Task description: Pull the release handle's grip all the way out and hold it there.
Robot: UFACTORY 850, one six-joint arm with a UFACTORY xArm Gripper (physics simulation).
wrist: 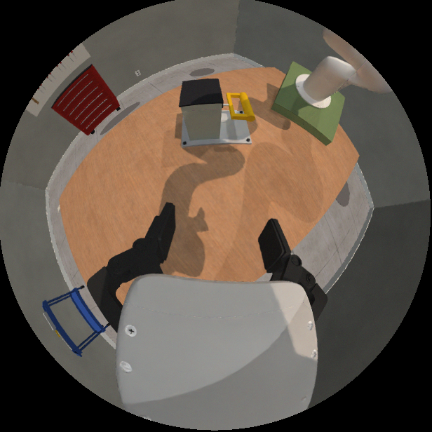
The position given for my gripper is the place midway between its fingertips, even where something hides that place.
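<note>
My gripper (221,222) is visible, as is a grey base plate (232,131).
</note>
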